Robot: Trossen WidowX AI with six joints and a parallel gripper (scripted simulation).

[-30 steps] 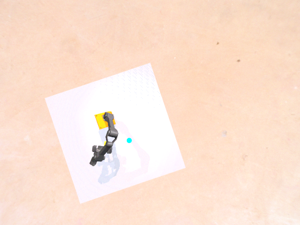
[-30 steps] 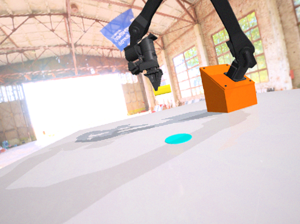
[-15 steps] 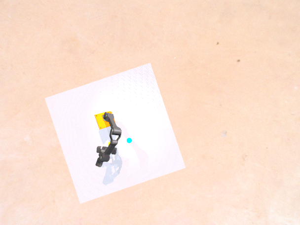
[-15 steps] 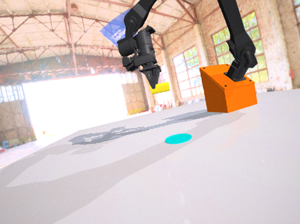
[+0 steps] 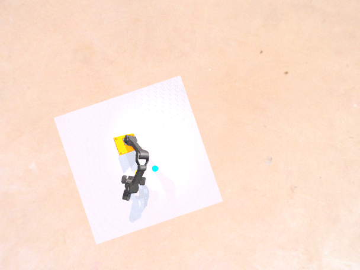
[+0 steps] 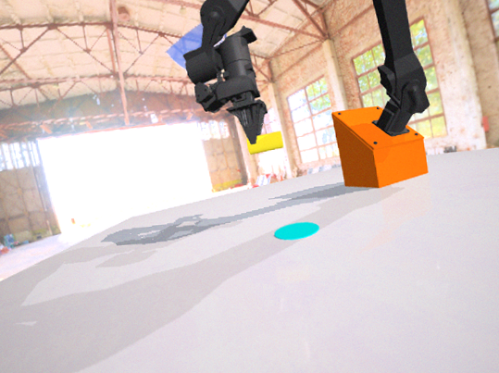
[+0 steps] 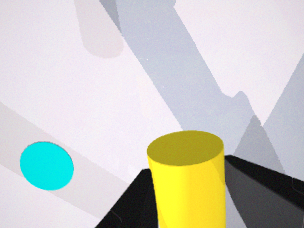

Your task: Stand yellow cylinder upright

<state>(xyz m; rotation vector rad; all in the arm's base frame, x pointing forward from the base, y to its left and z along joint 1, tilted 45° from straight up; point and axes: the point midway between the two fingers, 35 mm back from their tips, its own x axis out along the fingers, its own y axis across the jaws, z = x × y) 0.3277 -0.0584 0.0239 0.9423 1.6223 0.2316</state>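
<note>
My gripper tip is now 10 mm short of the cyan circle, 140 mm to the right of it and 140 mm above it. Round my gripper tip: yellow cylinder: 20 mm behind, 10 mm to the left.
</note>
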